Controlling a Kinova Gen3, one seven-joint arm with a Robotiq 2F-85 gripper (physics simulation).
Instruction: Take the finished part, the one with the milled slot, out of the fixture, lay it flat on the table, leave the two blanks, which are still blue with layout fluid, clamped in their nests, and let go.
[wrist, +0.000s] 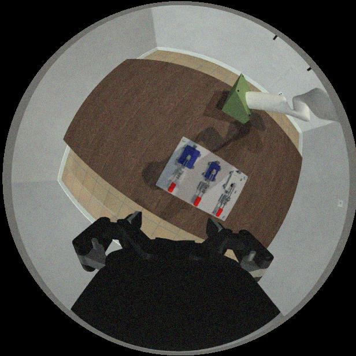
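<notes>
A pale fixture plate (193, 182) lies on the dark wooden table (125, 110), right of the middle of the view. It carries three nests in a row, each with a red-tipped clamp. A larger blue blank (189, 156) sits in the left nest and a smaller blue blank (211, 171) in the middle nest. A pale grey part (234, 181), not blue, sits in the right nest; its slot is too small to make out clearly. My gripper (174, 222) is open, with nothing between the fingers, above and apart from the fixture, which shows beyond the fingertips.
A green angled block (238, 102) stands behind the fixture, with the white robot arm (267, 102) beside it. Red clamp handles (172, 187) (197, 201) (219, 212) lie along the plate's near side. Shadows fall on the table around the plate and block.
</notes>
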